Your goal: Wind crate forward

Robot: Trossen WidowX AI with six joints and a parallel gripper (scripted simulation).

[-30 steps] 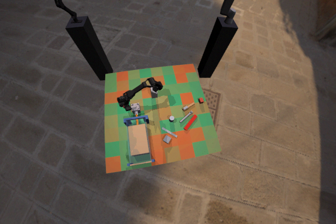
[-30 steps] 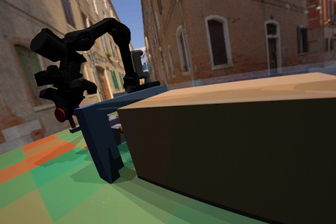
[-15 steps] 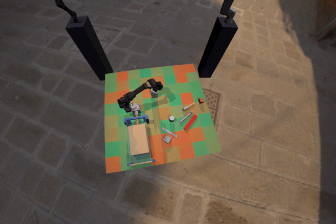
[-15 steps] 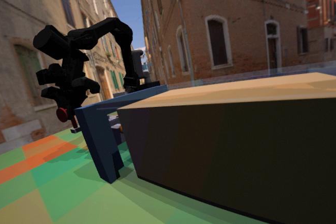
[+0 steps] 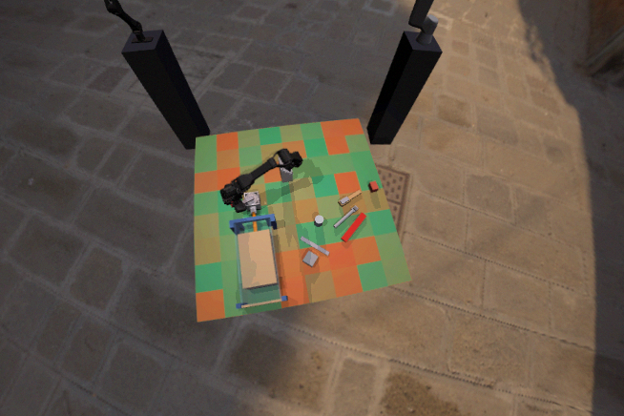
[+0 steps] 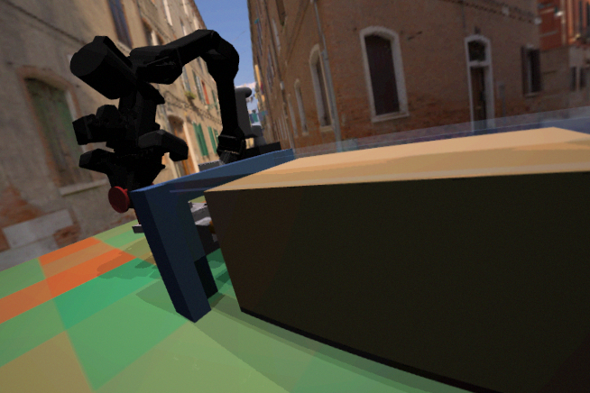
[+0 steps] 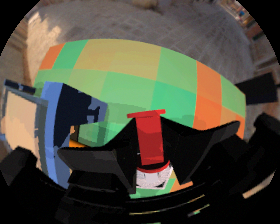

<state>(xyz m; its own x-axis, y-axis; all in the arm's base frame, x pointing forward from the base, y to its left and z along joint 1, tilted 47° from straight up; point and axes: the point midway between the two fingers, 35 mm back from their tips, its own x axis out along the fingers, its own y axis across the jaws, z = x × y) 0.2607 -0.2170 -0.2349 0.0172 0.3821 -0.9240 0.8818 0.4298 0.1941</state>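
My gripper tip is now 5 cm to the right of the grey winch handle, 3 cm past it and 3 cm above it. Also, from my gripper tip: red knob (2 cm to the left, 1 cm behind); grey winch (10 cm below, 9 cm to the left, 7 cm behind); round puck (52 cm to the left, 10 cm below, 10 cm ahead).
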